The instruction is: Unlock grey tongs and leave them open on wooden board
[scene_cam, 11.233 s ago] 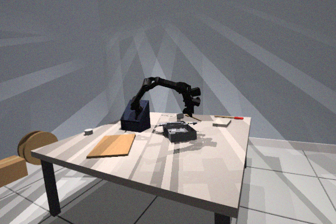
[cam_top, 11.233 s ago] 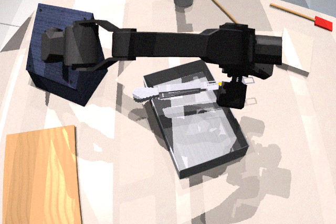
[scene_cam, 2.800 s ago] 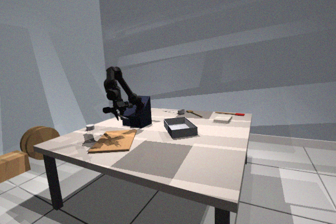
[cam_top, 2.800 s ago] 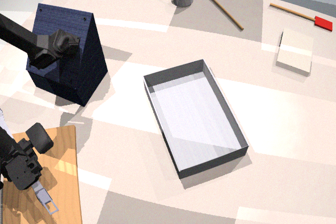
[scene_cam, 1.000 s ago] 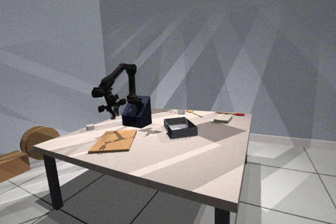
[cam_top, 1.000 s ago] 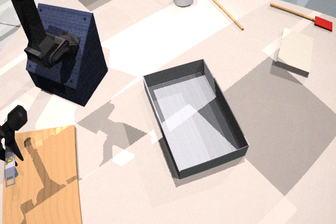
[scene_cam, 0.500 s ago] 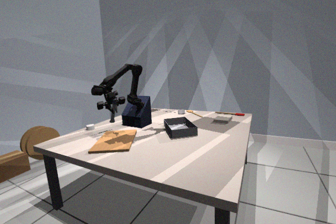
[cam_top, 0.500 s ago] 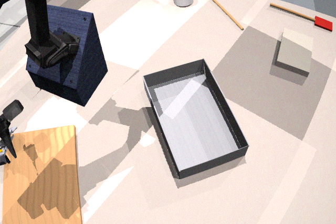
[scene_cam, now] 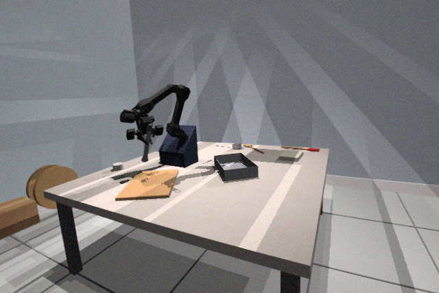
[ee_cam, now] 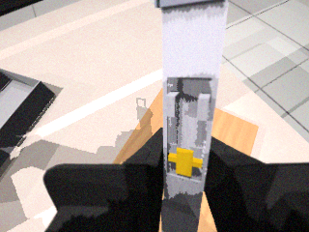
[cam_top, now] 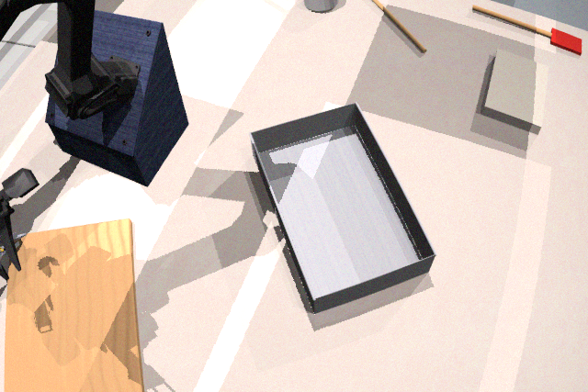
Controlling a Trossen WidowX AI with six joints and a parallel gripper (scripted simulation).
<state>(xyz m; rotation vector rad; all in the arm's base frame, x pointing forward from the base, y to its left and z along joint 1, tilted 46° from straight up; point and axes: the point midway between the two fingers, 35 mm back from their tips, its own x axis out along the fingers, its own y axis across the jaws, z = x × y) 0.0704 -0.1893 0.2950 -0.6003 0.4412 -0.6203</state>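
My gripper tip is 3 cm below the yellow lock, 2 cm past it and 1 cm to the right of it. From my gripper tip the other things lie so: roasting tin 38 cm to the left, 26 cm ahead, 19 cm below; white block 77 cm to the left, 48 cm ahead, 20 cm below; wooden board 21 cm below, 2 cm behind.
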